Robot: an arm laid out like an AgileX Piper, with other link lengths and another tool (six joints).
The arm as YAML. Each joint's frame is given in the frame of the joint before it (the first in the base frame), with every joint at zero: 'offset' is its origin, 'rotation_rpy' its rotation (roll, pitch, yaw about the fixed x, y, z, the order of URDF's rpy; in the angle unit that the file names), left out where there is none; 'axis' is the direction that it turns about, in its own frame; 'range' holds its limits. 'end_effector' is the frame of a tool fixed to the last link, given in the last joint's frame.
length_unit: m
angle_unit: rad
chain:
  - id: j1
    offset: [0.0, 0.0, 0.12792]
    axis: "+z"
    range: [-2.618, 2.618]
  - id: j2
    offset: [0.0, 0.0, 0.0]
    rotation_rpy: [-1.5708, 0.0, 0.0]
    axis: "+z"
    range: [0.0, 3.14]
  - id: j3
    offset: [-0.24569, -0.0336, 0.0]
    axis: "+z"
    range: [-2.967, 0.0]
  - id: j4
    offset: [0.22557, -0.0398, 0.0]
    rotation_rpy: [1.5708, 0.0, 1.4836]
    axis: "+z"
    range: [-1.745, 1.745]
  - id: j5
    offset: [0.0, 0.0, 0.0]
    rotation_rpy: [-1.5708, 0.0, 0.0]
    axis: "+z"
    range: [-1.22, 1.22]
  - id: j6
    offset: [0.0, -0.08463, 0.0]
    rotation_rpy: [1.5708, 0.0, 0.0]
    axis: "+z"
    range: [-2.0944, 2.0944]
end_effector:
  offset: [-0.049, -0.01, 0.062]
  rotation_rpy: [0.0, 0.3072, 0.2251]
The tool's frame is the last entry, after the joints.
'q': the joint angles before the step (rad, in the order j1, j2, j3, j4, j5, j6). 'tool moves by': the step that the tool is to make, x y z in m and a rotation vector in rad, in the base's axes. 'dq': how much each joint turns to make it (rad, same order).
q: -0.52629 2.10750 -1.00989 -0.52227 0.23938 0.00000
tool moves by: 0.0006 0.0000 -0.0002 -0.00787 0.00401 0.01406
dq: 0.00011 0.00196 -0.00223 -0.01714 -0.00016 0.00065
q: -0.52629 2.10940 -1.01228 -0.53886 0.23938 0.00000
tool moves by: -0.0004 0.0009 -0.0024 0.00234 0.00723 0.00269
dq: 0.00177 0.00590 -0.00024 -0.00096 0.00197 -0.00069
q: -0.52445 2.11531 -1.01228 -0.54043 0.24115 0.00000
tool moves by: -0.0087 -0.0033 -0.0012 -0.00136 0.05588 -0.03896
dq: -0.00002 -0.00923 -0.00215 -0.01102 0.07406 0.02963
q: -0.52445 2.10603 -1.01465 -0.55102 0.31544 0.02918
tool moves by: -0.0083 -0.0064 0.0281 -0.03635 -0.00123 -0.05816
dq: -0.00214 -0.09805 0.01761 -0.01503 0.08220 0.04636
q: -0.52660 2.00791 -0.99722 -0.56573 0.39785 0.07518
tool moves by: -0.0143 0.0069 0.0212 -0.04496 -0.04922 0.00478
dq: 0.00017 -0.11458 0.10945 -0.11868 -0.04379 0.11440
